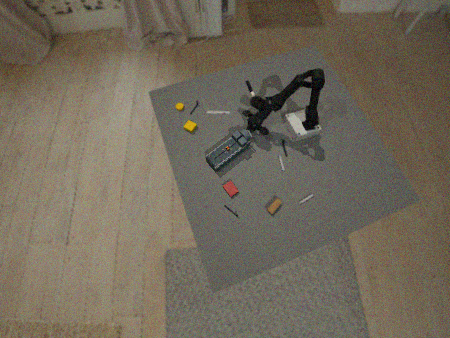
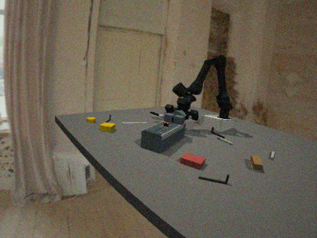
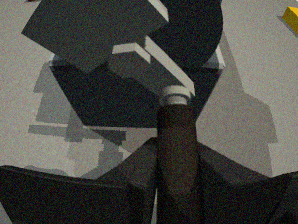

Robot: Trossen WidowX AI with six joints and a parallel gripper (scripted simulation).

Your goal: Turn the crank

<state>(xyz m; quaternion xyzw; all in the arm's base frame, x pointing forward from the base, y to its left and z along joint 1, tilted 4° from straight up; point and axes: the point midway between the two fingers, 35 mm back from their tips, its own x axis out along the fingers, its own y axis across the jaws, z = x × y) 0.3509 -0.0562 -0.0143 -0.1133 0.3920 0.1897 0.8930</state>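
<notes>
Now: gripper tip 20 mm past the dark handle, 10 mm to the left of it and 20 mm below it. Round my gripper tip: red pointer (140 mm ahead, 90 mm to the left, 40 mm above); yellow block (320 mm ahead, 140 mm to the right, 30 mm below); red block (170 mm ahead, 300 mm to the left, 30 mm below).
</notes>
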